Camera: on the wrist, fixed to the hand. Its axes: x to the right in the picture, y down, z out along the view.
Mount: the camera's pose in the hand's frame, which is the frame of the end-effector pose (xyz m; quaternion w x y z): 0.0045 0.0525 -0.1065 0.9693 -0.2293 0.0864 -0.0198
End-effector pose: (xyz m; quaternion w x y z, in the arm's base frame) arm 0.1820 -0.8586 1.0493 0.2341 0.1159 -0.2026 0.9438
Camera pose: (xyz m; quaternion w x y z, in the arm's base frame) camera 0.1393 -0.8528 0.9386 0.2897 -0.0189 -0.3903 0.8737
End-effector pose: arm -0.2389 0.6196 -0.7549 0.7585 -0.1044 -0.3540 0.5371
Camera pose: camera -0.2079 0.6683 -0.8588 0.7525 -0.3145 -0.4028 0.4154
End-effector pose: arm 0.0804 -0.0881 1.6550 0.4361 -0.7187 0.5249 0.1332
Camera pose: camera 0.0082 -0.1762 1.6887 0.2152 -0.8186 0.5017 0.1787
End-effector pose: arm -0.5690 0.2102 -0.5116 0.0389 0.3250 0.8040 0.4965
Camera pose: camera -0.5882 0.1459 -0.4135 0.0526 0.2473 0.6753 0.6929
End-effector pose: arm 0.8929 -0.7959 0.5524 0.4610 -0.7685 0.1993 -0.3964
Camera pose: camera 0.8143 -0.8836 0.5366 0.2456 -0.8203 0.3087 -0.4141
